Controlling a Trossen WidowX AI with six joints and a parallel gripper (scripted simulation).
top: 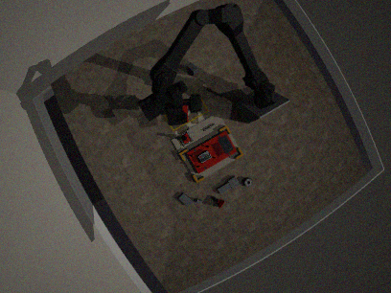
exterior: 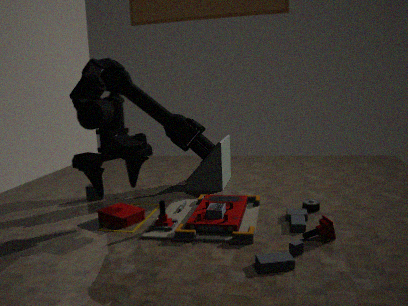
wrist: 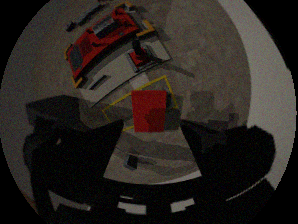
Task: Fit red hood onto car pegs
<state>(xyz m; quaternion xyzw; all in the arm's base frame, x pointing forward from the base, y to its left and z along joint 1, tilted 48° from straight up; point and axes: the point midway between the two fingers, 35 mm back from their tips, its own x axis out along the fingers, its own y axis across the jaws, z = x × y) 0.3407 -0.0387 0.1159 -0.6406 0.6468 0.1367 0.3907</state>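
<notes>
My gripper tip is 50 mm above the red hood. Round my gripper tip: dark wheel: 420 mm to the left, 170 mm behind, 60 mm below.
</notes>
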